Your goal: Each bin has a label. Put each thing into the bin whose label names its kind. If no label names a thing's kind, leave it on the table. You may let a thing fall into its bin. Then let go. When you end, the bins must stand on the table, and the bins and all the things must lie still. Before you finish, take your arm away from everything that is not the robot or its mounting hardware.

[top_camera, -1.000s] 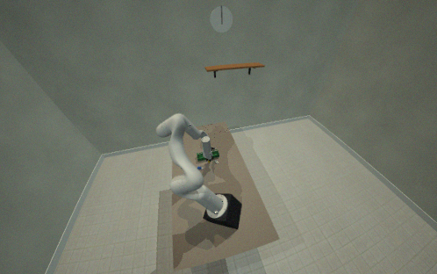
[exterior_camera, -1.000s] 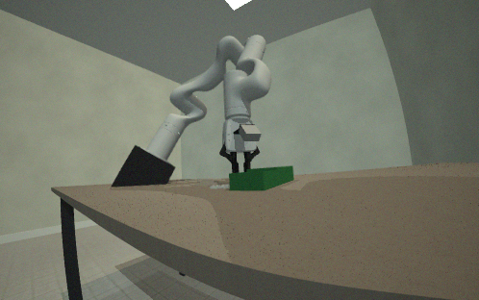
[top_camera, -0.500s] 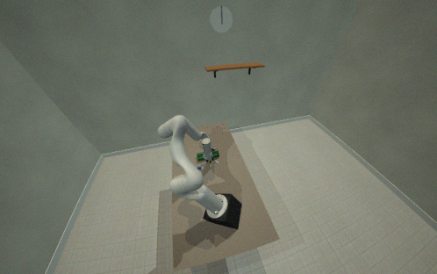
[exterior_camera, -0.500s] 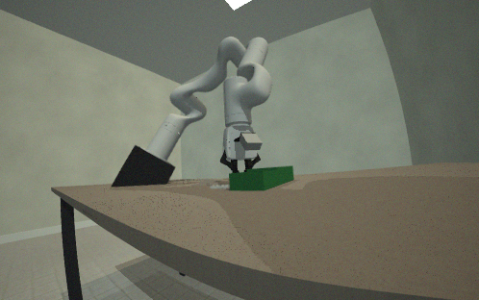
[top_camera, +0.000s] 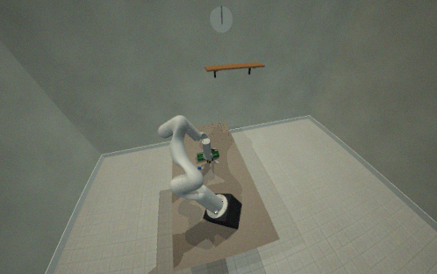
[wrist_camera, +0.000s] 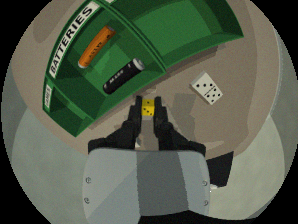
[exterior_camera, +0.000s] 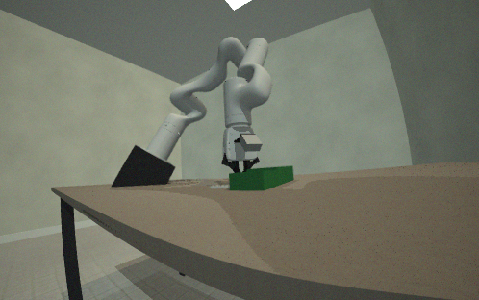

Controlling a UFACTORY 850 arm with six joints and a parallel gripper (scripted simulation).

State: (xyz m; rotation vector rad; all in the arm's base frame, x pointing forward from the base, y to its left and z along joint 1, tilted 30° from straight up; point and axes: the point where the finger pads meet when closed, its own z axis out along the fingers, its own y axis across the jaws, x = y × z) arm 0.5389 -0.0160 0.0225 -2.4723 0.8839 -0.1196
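Right now the yellow die is 10 mm below my hand. Also, from my hand: white domino (20 mm behind, 80 mm to the right, 20 mm below); orange battery (100 mm ahead, 10 mm below); black battery (50 mm ahead, 10 mm below).
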